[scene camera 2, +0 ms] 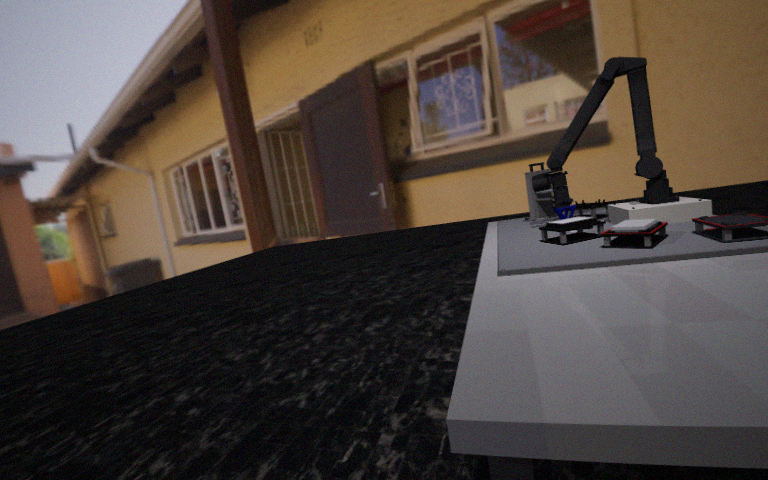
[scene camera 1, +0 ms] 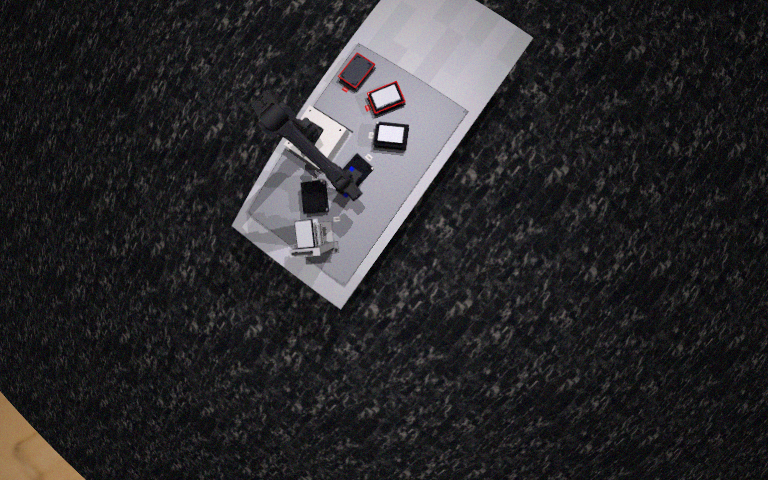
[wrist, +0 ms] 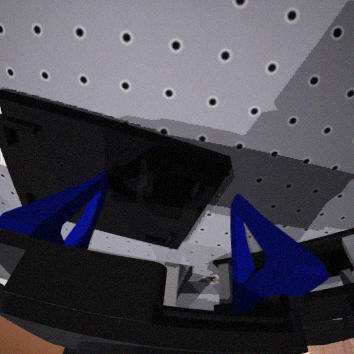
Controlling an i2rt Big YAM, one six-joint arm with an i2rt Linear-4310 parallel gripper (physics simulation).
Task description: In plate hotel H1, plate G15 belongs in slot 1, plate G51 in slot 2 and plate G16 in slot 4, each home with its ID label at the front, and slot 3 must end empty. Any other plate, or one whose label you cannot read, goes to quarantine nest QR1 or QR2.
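Frame: origin at the arm's base, x back, y left, z down, level; metres.
Where they show: gripper, fingertip midpoint: (wrist: 171,189); arm's base, link origin: (scene camera 2: 658,201) (scene camera 1: 311,135).
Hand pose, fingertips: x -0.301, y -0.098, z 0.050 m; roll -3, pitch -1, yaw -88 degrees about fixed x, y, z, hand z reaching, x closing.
Observation:
Things, the pixels of their top centre, and the offset from my fingertips.
- third white plate, top centre: (scene camera 2: 634,223) (scene camera 1: 385,95) dx +0.084, dy +0.462, dz -0.044 m
- red-rimmed nest, top centre: (scene camera 2: 734,217) (scene camera 1: 356,69) dx +0.298, dy +0.510, dz -0.036 m
Plate hotel H1 (scene camera 1: 320,250) (scene camera 2: 531,195) stands near one table end; a white plate (scene camera 1: 304,233) shows at it in the overhead view, but its slots cannot be told apart. Another white plate (scene camera 1: 390,134) (scene camera 2: 572,222) lies on a black nest. A third white plate (scene camera 1: 386,96) (scene camera 2: 634,225) lies on a red-rimmed nest, while the other red-rimmed nest (scene camera 1: 356,70) (scene camera 2: 736,220) holds no plate. Plate ID labels are unreadable. My gripper (scene camera 1: 348,181) (scene camera 2: 565,212) (wrist: 171,189) is open and empty, its blue fingers above and beside a bare black nest (wrist: 55,150).
Another bare black nest (scene camera 1: 314,196) sits between the arm and the hotel; part of a black nest (wrist: 325,257) shows at the lower right in the wrist view. The arm's pale base plate (scene camera 1: 334,133) (scene camera 2: 688,209) is at the table edge. Small white tags lie beside the nests.

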